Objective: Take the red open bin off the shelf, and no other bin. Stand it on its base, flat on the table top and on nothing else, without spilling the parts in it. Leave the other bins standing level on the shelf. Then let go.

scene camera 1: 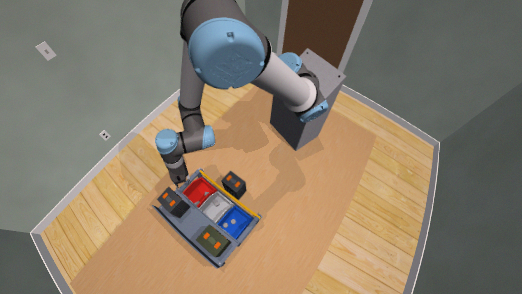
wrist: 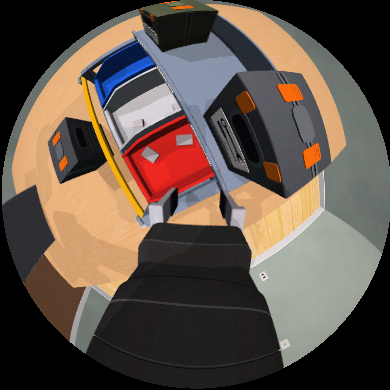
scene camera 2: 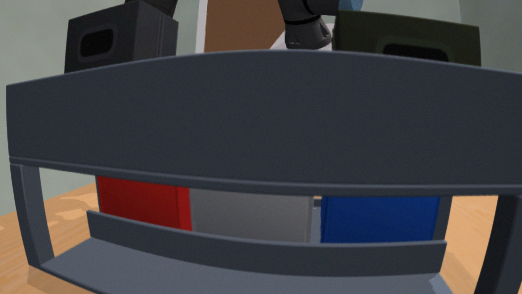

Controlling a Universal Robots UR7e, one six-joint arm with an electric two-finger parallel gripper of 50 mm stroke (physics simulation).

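Frame: origin at the arm's base, x ahead, y down, z left, level; millimetres.
Seen in the pictures: gripper, fingertip midpoint: (scene camera 1: 183, 184) (wrist: 198, 197); arm's base, origin of the base link: (scene camera 2: 309, 41).
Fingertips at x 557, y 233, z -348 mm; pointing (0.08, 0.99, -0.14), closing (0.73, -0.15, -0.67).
Offsets run from my fingertips to a thing's top centre. "*": to the spot under its first point.
The red open bin @[dx +6, dy +48, dz +54 mm] (scene camera 1: 197, 191) (scene camera 2: 137, 200) (wrist: 172, 165) stands at one end of the shelf @[* dx +124, dy +27, dz +110 mm] (scene camera 1: 192, 220) (scene camera 2: 250, 125) (wrist: 200, 65), with small light parts inside. The grey-white bin @[dx +36, dy +48, dz +162 mm] (scene camera 1: 216, 206) (scene camera 2: 250, 215) (wrist: 150, 102) is beside it, then the blue bin @[dx +65, dy +48, dz +270 mm] (scene camera 1: 237, 221) (scene camera 2: 380, 220) (wrist: 125, 62). My gripper (scene camera 1: 179, 185) (wrist: 198, 197) is open and empty at the shelf's red-bin end. In the wrist view its fingertips show just short of the red bin's outer side. Whether they touch anything is unclear. The fingers do not show in scene camera 2.
A black case @[dx +98, dy -95, dz +24 mm] (scene camera 1: 172, 201) (scene camera 2: 120, 37) (wrist: 270, 130) stands on the shelf top near my gripper. An olive case @[dx +161, dy -70, dz +246 mm] (scene camera 1: 213, 241) (scene camera 2: 405, 40) (wrist: 180, 25) stands at its other end. Another black case @[dx -108, dy -3, dz +203 mm] (scene camera 1: 234, 184) (wrist: 75, 150) is on the table by the shelf's yellow front strip @[* dx -84, dy +124, dz +162 mm] (wrist: 112, 150).
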